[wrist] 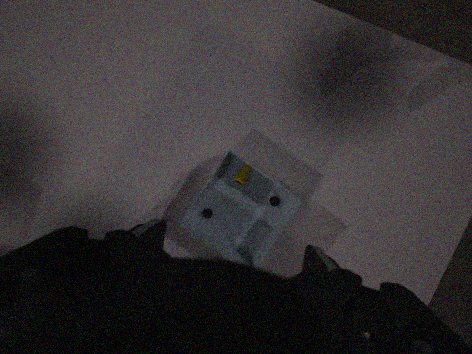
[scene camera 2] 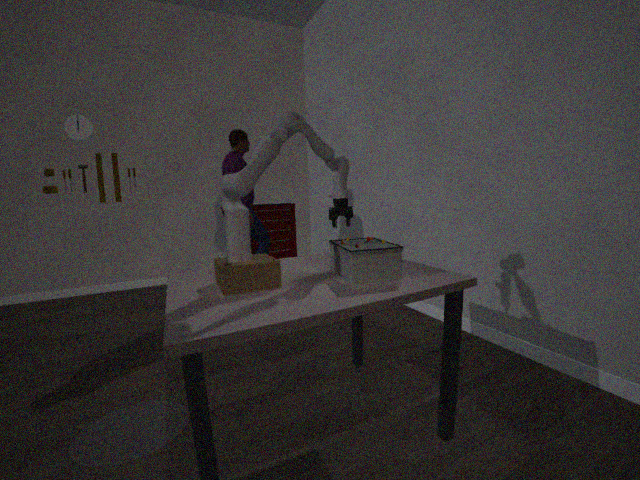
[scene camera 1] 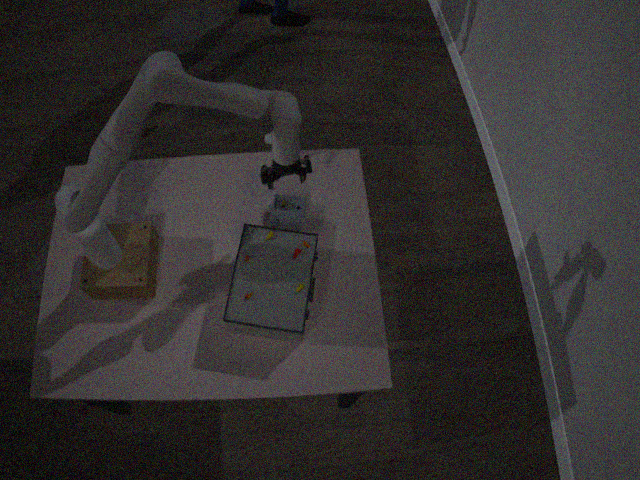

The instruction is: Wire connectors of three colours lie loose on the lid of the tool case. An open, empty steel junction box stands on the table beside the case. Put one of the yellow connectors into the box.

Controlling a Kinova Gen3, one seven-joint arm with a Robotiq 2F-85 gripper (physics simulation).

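Pixels of known places: gripper, fingertip midpoint: (wrist: 233, 247) (scene camera 2: 341, 227) (scene camera 1: 286, 184); arm's base at its link origin: (scene camera 2: 239, 260) (scene camera 1: 108, 255).
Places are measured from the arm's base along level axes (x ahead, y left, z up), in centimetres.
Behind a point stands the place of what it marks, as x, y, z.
Observation:
The steel junction box (scene camera 1: 287, 219) {54.2, 19.7, -10.1} (wrist: 231, 214) {53.7, 20.1, -10.1} stands open beside the tool case (scene camera 1: 272, 269) {50.8, -3.4, 2.4} (scene camera 2: 370, 269) {46.1, -19.7, -5.1}. A yellow connector (wrist: 243, 174) {52.7, 25.3, -8.9} lies inside the box, against the floor near one wall in the wrist view. On the case lid lie two more yellow connectors (scene camera 1: 269, 235) {49.5, 6.7, 3.5} (scene camera 1: 299, 287) {58.5, -9.0, 3.5}, a red connector (scene camera 1: 296, 253) {57.4, 1.2, 3.5}, a smaller reddish one (scene camera 1: 247, 257) {43.8, -0.9, 4.5} and two orange connectors (scene camera 1: 306, 244) {60.2, 4.3, 3.2} (scene camera 1: 248, 296) {44.7, -12.1, 3.5}. My gripper (scene camera 1: 286, 181) {53.9, 22.0, 7.2} (scene camera 2: 341, 225) {53.9, 22.0, 7.2} (wrist: 233, 247) {53.9, 22.0, 7.2} is open and empty, raised above the box. In scene camera 2 the case hides the box.
The arm's base stands on a wooden block (scene camera 1: 124, 263) {5.9, -2.2, 0.0} (scene camera 2: 249, 274) {2.1, -10.0, -3.7} at the other side of the table (scene camera 1: 341, 366) {71.1, -28.1, -10.2} (scene camera 2: 320, 310) {18.3, -37.9, -10.2}. The case stands taller than the box, close beside it. A person (scene camera 2: 236, 161) stands behind the arm, near a red cabinet (scene camera 2: 281, 229).

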